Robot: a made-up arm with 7 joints. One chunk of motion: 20 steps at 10 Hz.
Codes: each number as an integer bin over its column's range. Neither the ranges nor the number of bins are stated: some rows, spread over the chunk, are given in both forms.
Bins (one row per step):
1: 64 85 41 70 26 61
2: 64 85 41 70 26 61
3: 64 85 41 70 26 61
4: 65 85 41 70 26 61
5: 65 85 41 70 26 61
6: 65 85 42 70 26 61
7: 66 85 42 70 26 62
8: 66 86 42 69 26 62
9: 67 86 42 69 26 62
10: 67 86 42 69 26 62
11: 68 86 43 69 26 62
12: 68 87 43 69 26 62
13: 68 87 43 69 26 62
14: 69 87 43 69 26 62
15: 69 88 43 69 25 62
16: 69 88 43 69 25 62
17: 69 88 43 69 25 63
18: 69 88 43 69 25 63
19: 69 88 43 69 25 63
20: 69 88 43 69 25 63
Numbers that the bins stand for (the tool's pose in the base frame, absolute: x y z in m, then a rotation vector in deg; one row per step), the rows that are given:
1: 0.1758 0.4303 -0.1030 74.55 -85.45 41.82
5: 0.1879 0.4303 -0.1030 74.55 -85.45 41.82
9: 0.2121 0.4424 -0.0909 70.91 -85.45 45.45
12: 0.2242 0.4545 -0.0788 70.91 -85.45 45.45
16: 0.2364 0.4667 -0.0788 70.91 -89.09 45.45
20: 0.2364 0.4667 -0.0788 70.91 -89.09 49.09
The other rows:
2: 0.1758 0.4303 -0.1030 74.55 -85.45 41.82
3: 0.1758 0.4303 -0.1030 74.55 -85.45 41.82
4: 0.1879 0.4303 -0.1030 74.55 -85.45 41.82
6: 0.1879 0.4303 -0.0909 74.55 -85.45 41.82
7: 0.2000 0.4303 -0.0909 74.55 -85.45 45.45
8: 0.2000 0.4424 -0.0909 70.91 -85.45 45.45
10: 0.2121 0.4424 -0.0909 70.91 -85.45 45.45
11: 0.2242 0.4424 -0.0788 70.91 -85.45 45.45
13: 0.2242 0.4545 -0.0788 70.91 -85.45 45.45
14: 0.2364 0.4545 -0.0788 70.91 -85.45 45.45
15: 0.2364 0.4667 -0.0788 70.91 -89.09 45.45
17: 0.2364 0.4667 -0.0788 70.91 -89.09 49.09
18: 0.2364 0.4667 -0.0788 70.91 -89.09 49.09
19: 0.2364 0.4667 -0.0788 70.91 -89.09 49.09

